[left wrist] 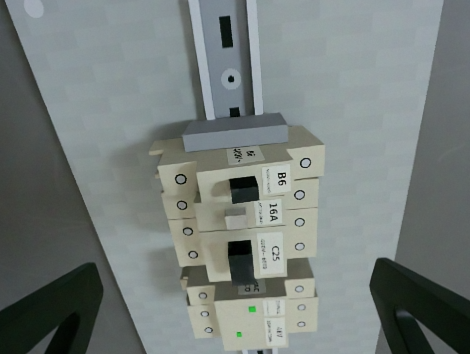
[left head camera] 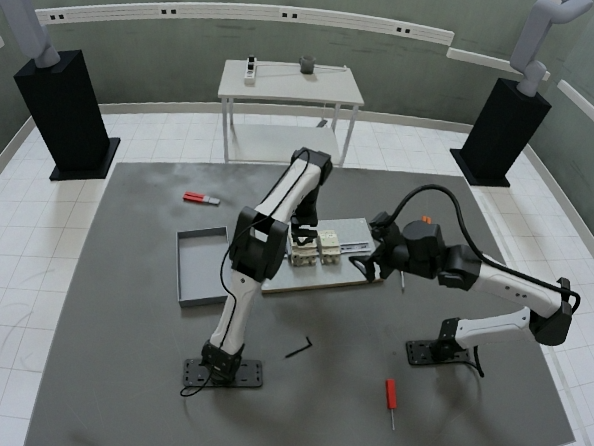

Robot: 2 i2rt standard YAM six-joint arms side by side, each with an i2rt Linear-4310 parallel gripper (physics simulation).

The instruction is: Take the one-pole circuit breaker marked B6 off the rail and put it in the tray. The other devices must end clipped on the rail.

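Where they show: left gripper, fingertip midpoint: (left wrist: 236,274) (left head camera: 299,232); right gripper, fingertip midpoint: (left head camera: 360,247); left arm's base at its link origin: (left head camera: 222,373); right arm's base at its link origin: (left head camera: 438,352).
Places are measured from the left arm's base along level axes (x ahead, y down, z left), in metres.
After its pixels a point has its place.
Note:
The B6 breaker (left wrist: 215,181) {x 0.354, y -0.082, z -0.198 m} is clipped on the rail (left wrist: 254,60) (left head camera: 362,247) {x 0.382, y -0.021, z -0.430 m} between a grey end block (left wrist: 235,139) {x 0.363, y -0.056, z -0.187 m} and the narrow 16A device (left wrist: 212,215) {x 0.351, y -0.079, z -0.219 m}. The wider C25 device (left wrist: 217,252) {x 0.352, y -0.079, z -0.243 m} adjoins the 16A. A separate device with two green marks (left wrist: 230,327) {x 0.357, y -0.076, z -0.311 m} (left head camera: 328,245) {x 0.353, y -0.076, z -0.303 m} sits across a gap. My left gripper (left wrist: 236,274) {x 0.363, y -0.126, z -0.211 m} (left head camera: 304,237) {x 0.363, y -0.126, z -0.211 m} is open above the devices, its fingers on both sides and touching none; it partly hides them in the head view. My right gripper (left head camera: 375,267) looks open, over the board's right part. The grey tray (left head camera: 202,303) {x 0.197, y -0.010, z 0.062 m} stands left of the board, with nothing in it.
The mounting board (left head camera: 345,279) {x 0.267, y -0.020, z -0.355 m} (left wrist: 350,75) {x 0.433, y -0.020, z -0.159 m} lies on the grey table. Red-handled pliers (left head camera: 200,198) {x 0.591, y -0.013, z 0.106 m} lie behind the tray. A black hex key (left head camera: 300,348) {x 0.062, y -0.005, z -0.205 m} and a red screwdriver (left head camera: 391,395) {x -0.086, y -0.018, z -0.431 m} lie in front. An orange item (left head camera: 426,219) {x 0.512, y -0.012, z -0.709 m} shows behind my right arm.

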